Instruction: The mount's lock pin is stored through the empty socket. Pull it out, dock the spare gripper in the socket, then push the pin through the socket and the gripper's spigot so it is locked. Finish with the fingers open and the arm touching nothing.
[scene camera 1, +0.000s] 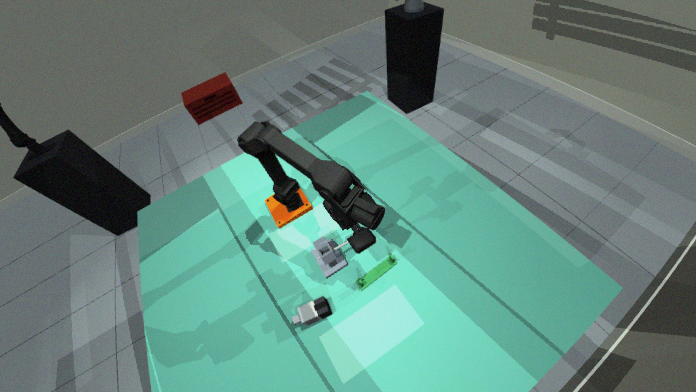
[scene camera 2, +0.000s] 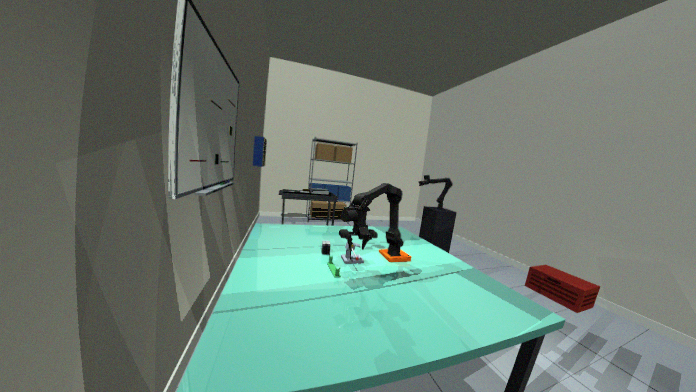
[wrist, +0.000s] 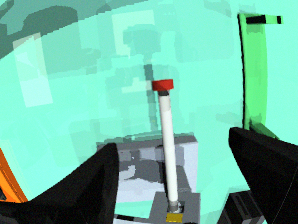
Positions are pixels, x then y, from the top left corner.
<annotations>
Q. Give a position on a mount socket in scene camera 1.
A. At 330, 263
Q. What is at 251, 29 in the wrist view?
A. A green bracket strip.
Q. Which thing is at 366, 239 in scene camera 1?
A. The gripper.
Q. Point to the gripper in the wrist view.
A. At 175, 143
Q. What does the gripper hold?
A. Nothing.
</annotations>
